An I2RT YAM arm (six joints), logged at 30 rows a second.
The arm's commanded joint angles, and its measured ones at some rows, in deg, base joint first. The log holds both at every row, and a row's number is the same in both.
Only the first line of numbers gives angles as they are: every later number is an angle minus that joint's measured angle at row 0.
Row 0, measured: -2.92 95.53 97.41 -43.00 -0.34 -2.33
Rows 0 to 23, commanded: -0.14 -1.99 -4.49 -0.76 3.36 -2.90; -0.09 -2.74 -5.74 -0.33 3.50 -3.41; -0.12 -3.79 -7.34 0.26 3.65 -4.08; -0.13 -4.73 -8.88 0.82 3.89 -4.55; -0.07 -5.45 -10.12 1.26 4.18 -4.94; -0.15 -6.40 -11.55 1.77 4.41 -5.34; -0.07 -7.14 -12.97 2.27 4.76 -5.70; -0.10 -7.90 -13.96 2.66 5.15 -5.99; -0.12 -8.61 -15.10 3.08 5.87 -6.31; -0.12 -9.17 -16.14 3.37 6.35 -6.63; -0.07 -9.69 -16.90 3.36 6.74 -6.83; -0.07 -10.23 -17.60 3.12 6.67 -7.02; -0.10 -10.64 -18.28 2.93 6.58 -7.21; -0.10 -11.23 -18.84 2.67 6.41 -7.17; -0.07 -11.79 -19.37 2.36 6.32 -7.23; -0.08 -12.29 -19.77 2.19 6.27 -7.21; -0.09 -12.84 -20.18 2.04 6.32 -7.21; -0.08 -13.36 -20.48 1.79 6.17 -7.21; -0.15 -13.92 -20.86 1.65 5.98 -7.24; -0.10 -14.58 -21.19 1.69 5.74 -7.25; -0.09 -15.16 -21.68 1.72 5.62 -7.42; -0.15 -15.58 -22.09 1.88 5.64 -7.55; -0.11 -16.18 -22.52 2.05 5.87 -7.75; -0.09 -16.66 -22.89 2.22 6.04 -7.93
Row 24, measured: 0.00 -14.82 -21.64 1.75 5.79 -7.23
